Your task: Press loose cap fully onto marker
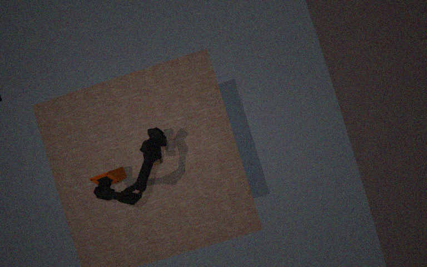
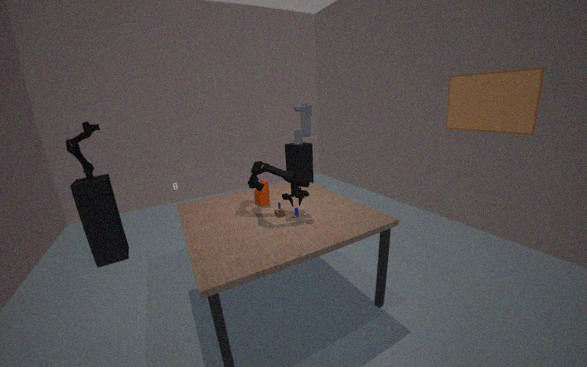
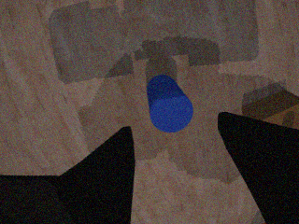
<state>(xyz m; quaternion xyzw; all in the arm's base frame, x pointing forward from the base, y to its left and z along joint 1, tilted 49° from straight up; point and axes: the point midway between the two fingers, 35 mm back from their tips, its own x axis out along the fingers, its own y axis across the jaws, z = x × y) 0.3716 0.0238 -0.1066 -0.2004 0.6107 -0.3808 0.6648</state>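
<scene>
My gripper tip is 4 cm above the blue cap. Also, from my gripper tip: holder block 10 cm to the right, 8 cm behind, 5 cm below.
</scene>
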